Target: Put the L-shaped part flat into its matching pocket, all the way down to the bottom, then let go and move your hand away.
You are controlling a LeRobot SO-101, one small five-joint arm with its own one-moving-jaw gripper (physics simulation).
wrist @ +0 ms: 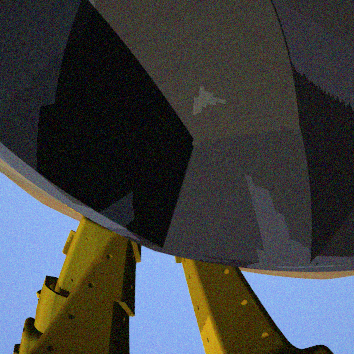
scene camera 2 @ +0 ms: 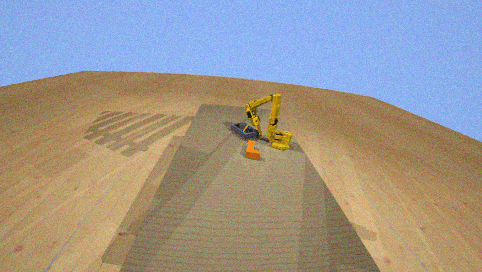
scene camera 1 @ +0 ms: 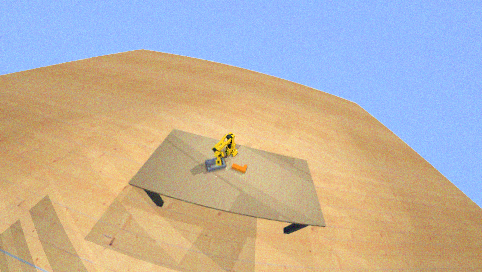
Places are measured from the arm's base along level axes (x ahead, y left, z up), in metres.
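Pixels of known places: hand at its tool point: [scene camera 2: 260,134] [scene camera 1: 223,156]; arm's base at its link origin: [scene camera 2: 275,144] [scene camera 1: 230,153].
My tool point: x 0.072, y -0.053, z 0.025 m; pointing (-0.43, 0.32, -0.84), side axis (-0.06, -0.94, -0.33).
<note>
Ahead of a thing's pixels: the offset from my tool point to its top centre. Level surfaces: height alone.
The orange L-shaped part {dy +0.146, dx +0.054, dz +0.005 m} [scene camera 1: 237,167] [scene camera 2: 253,154] lies on the table {dz -0.024 m} [scene camera 1: 280,200] [scene camera 2: 215,210], beside the dark grey tray {dy -0.044, dx +0.084, dz +0.012 m} [scene camera 1: 215,169] [scene camera 2: 239,134] that has the pocket. Part and tray are apart. My gripper [scene camera 1: 218,164] [scene camera 2: 253,131] [wrist: 157,250] points down at the tray, away from the part. It is shut and holds nothing that I can see. In the wrist view both jaws stand side by side at the bottom, and their tips are hidden by the dark tray surfaces close to the camera. The pocket's outline cannot be made out.
The yellow arm's base [scene camera 2: 281,140] stands on the table, at the far edge in scene view 1. The arm reaches from it over to the tray. The L-shaped part lies near the base and the tray. A wooden floor surrounds the table.
</note>
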